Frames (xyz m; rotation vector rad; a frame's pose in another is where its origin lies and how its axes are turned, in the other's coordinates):
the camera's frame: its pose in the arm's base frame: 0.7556 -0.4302 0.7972 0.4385 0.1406 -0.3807
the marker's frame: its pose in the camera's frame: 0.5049 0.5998 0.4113 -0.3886 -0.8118 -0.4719
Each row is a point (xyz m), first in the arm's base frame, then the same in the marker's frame.
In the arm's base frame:
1: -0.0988 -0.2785 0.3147
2: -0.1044 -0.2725 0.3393
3: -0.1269 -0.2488 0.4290
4: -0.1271 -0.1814 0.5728
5: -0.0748 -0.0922 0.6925
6: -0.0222 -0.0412 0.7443
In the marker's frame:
1: -1.2181 -1.3466 -0.3599
2: -1.2139 -1.3459 -0.3343
3: -1.2012 -1.3439 -0.2398
4: -1.1849 -1.2946 -0.0897
5: -1.1701 -1.1918 0.0296
6: -1.1582 -1.1159 0.0758

